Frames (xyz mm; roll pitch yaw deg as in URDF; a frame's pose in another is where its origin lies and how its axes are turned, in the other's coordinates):
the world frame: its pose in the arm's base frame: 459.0 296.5 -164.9 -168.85 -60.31 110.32
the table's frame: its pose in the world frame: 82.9 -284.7 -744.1 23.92 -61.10 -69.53
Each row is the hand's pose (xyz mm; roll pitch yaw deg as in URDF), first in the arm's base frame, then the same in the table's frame.
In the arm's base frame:
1: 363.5 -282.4 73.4 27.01 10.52 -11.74
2: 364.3 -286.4 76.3 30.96 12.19 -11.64
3: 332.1 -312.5 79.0 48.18 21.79 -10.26
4: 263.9 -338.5 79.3 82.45 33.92 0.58
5: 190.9 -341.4 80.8 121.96 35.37 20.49
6: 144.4 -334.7 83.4 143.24 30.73 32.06
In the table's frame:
1: 246.5 -116.0 129.0 179.48 -30.07 174.65
2: 243.2 -117.6 125.6 -177.00 -31.59 175.46
3: 256.6 -148.4 101.2 -162.80 -40.60 179.87
4: 300.8 -192.6 63.5 -131.87 -55.96 177.54
5: 360.1 -219.3 30.2 -78.94 -65.07 149.25
6: 401.7 -228.5 10.3 -42.37 -62.74 125.25

